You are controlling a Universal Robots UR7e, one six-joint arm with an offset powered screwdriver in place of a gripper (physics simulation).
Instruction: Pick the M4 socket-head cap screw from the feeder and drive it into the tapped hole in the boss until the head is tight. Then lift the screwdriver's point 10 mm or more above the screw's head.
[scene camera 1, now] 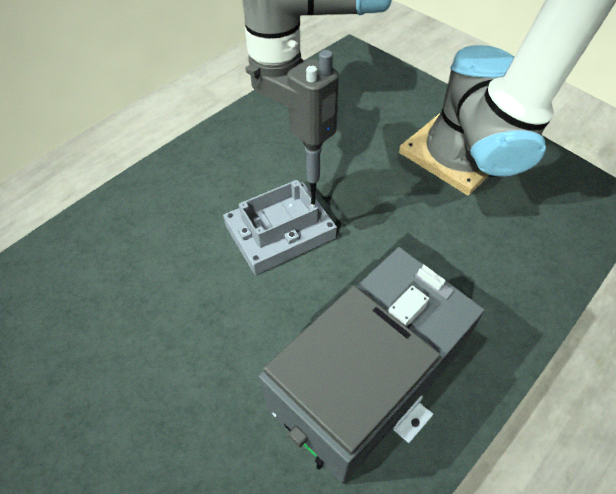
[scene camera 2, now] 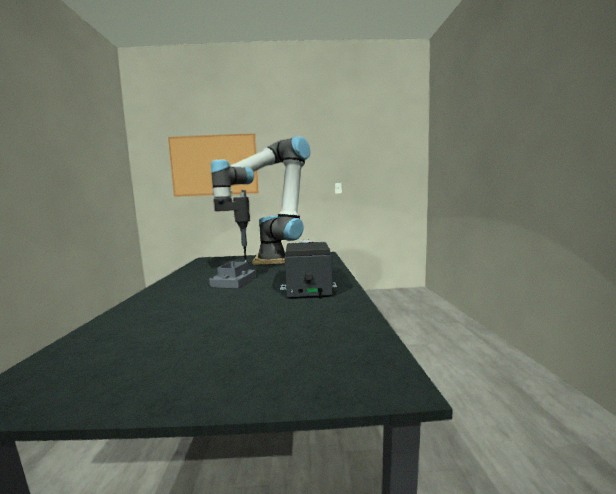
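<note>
My screwdriver (scene camera 1: pixel 313 203) (scene camera 2: pixel 245 258) hangs upright, its thin dark bit reaching down to the right rear corner of the grey housing (scene camera 1: pixel 287 226) (scene camera 2: pixel 230 281). In scene camera 1 the bit's point is at or just over the corner boss (scene camera 1: pixel 315 209), where a small bright spot shows. The M4 screw cannot be made out there, and whether the bit touches a screw head is too small to tell. The feeder (scene camera 1: pixel 354 365) (scene camera 2: pixel 308 268) is a dark box with a brown-grey lid, well away from the bit. A small white plate (scene camera 1: pixel 408 304) sits on its lower rear part.
The robot's base stands on a wooden plate (scene camera 1: pixel 442 168) (scene camera 2: pixel 262 261) behind the housing and feeder. A metal bracket (scene camera 1: pixel 406 431) juts from the feeder's side. The housing has raised walls and square lugs on its base. All stand on the dark green table top (scene camera 1: pixel 154 319) (scene camera 2: pixel 221 349).
</note>
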